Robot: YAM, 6 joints.
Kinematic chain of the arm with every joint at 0, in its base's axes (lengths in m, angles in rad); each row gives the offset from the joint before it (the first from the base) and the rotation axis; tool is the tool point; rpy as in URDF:
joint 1: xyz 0 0 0.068 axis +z
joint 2: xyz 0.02 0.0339 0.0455 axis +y
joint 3: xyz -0.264 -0.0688 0 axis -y
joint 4: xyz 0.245 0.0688 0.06 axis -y
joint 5: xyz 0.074 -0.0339 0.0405 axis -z
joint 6: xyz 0.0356 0 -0.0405 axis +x
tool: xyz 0 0 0 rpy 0 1.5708 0
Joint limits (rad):
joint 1: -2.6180..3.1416
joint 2: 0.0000..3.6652
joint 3: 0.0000..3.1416
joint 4: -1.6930..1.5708
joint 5: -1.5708..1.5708
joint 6: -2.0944..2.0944
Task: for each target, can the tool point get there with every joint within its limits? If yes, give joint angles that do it. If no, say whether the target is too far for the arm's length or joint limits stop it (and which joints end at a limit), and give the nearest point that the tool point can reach.
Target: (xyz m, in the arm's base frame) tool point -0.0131 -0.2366 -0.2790
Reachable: yes | joints -1.6660 3.2760 1.3016 0.3684 -0.2692 1.4910
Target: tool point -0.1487 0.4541 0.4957
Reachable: yes | joints 1.8444 2.2107 2.3333 0.7801 -0.6126 -1.4246
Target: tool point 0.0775 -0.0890 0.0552
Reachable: yes | joints -1.1362 2.1784 0.4748 -1.1574 -1.1732 -1.4674
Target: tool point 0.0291 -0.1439 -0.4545
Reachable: no: joint limits stop it (at a limit: joint 2) | nearest point 0.0330 -0.1630 -0.3709 | short by 0.086 m
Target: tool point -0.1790 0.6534 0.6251
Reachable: no: too far | nearest point -0.1358 0.4957 0.4978 | short by 0.207 m
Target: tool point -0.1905 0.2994 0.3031
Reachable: yes | joints 2.2335 1.8431 1.6797 -1.2803 1.2667 0.1093
